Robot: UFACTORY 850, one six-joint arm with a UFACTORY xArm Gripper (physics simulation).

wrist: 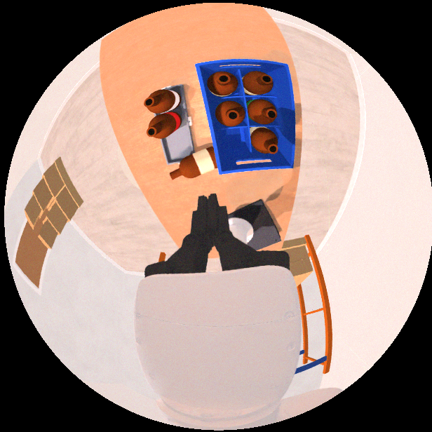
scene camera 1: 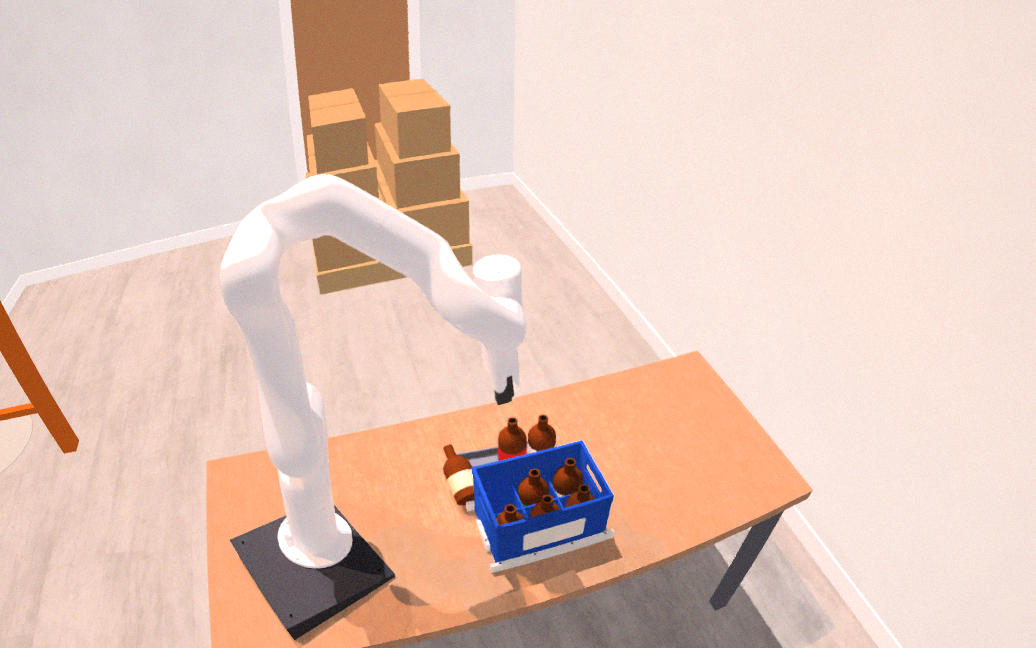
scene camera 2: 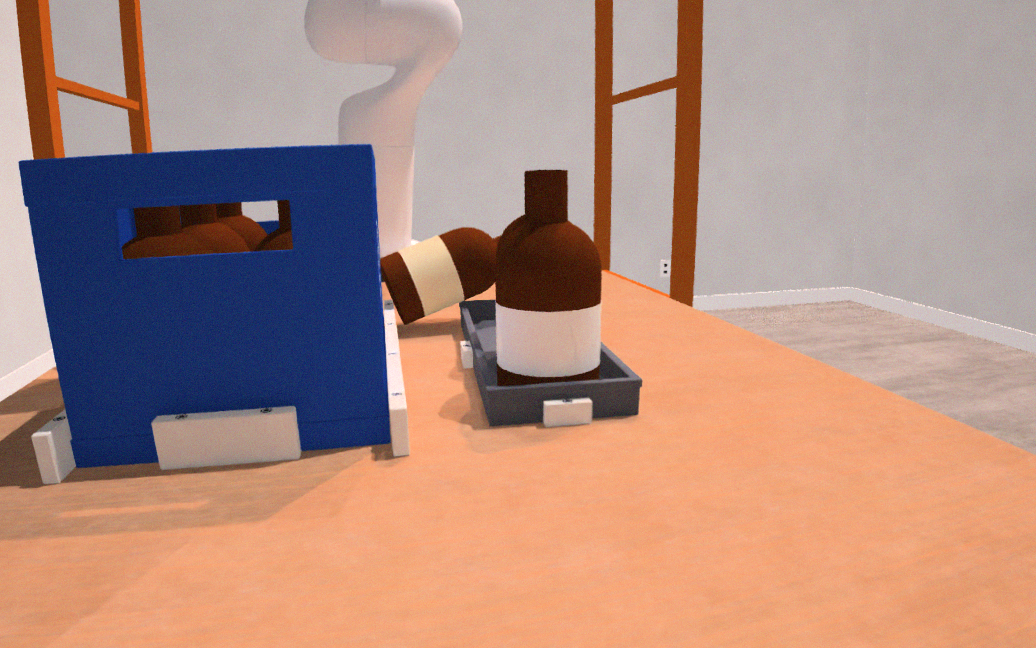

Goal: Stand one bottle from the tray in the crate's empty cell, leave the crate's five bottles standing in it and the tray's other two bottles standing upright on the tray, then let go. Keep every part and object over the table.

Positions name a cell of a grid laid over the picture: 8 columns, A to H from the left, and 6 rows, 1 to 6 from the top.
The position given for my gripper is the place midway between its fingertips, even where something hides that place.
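My gripper is out of frame in scene camera 2, but you'd find it in the wrist view (D3) and in scene camera 1 (D4). There's a cream-labelled bottle as well, and that bottle is visible in scene camera 2 (D3), in scene camera 1 (D5) and in the wrist view (D3).
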